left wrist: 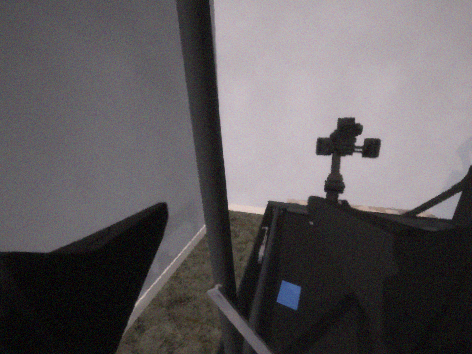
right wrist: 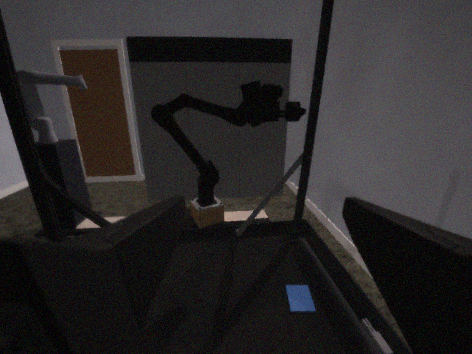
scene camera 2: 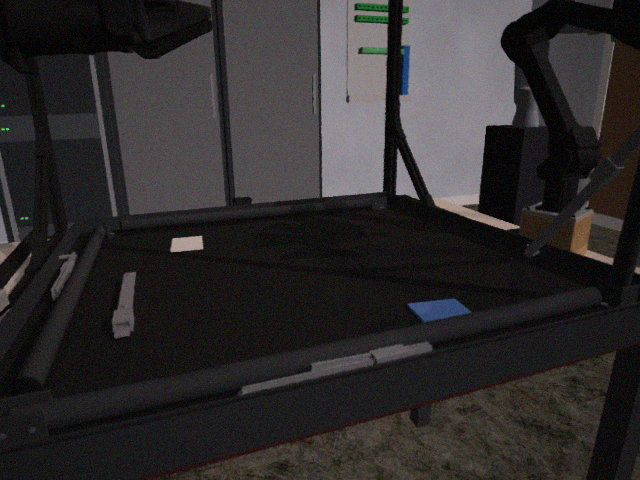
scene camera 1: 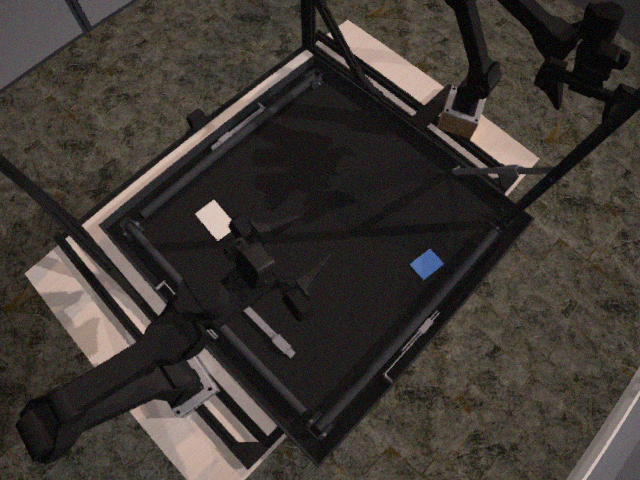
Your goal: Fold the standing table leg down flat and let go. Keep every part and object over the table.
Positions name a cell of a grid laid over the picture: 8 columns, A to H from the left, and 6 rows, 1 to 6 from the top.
Labels:
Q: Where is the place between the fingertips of my left gripper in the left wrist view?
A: E4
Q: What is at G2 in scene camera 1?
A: My left gripper.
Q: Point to an upturned table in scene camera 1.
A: E3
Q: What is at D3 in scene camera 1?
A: My right gripper.

